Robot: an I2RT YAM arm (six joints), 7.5 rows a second.
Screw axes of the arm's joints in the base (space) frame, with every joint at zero. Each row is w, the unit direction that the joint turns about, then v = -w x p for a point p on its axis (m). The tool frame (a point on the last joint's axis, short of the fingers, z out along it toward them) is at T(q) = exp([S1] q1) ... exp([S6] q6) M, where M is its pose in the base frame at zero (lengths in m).
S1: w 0 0 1 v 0 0 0
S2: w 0 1 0 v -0.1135 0 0.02
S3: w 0 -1 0 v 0.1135 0 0.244
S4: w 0 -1 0 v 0.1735 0 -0.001
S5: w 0 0 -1 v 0 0.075 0
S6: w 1 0 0 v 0 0.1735 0
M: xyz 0.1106 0 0.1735 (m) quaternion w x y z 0.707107 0 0.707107 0
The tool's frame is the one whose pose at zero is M.
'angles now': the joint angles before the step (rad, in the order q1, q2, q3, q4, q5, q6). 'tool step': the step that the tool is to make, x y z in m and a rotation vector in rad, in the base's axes. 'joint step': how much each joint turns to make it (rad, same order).
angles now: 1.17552, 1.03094, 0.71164, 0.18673, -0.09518, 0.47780
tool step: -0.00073, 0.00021, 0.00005, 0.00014, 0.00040, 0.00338
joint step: 0.00303, -0.00036, 0.00003, -0.00038, -0.00040, 0.00038
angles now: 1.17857, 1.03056, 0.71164, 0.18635, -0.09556, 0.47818
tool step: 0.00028, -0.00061, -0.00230, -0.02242, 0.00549, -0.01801
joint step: 0.00076, -0.00078, 0.00039, -0.02405, 0.01907, -0.00076
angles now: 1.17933, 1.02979, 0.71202, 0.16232, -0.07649, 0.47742
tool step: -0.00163, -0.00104, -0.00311, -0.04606, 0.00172, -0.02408
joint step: 0.00990, -0.00418, 0.00458, -0.05263, 0.03623, -0.00954
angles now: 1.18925, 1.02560, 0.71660, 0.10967, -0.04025, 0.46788
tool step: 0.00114, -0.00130, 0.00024, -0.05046, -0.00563, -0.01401
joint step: -0.00420, -0.00002, 0.02022, -0.06563, 0.01488, -0.02136
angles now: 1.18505, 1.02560, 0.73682, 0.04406, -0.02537, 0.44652
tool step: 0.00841, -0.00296, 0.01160, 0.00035, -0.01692, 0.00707
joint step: -0.04349, 0.00076, 0.04387, -0.03738, -0.04541, -0.02709
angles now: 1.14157, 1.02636, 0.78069, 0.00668, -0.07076, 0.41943
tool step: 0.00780, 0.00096, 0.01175, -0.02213, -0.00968, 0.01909
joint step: -0.03396, 0.02176, 0.06448, -0.06142, -0.04693, -0.03090
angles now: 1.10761, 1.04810, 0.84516, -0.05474, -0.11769, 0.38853
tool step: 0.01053, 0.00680, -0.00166, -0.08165, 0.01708, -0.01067
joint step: -0.02596, 0.05799, 0.05720, -0.08277, -0.00803, -0.02595
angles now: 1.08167, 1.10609, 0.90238, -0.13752, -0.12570, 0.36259
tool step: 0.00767, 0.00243, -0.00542, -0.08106, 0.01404, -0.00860
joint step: -0.02175, 0.03778, 0.03205, -0.07590, -0.00230, -0.02976
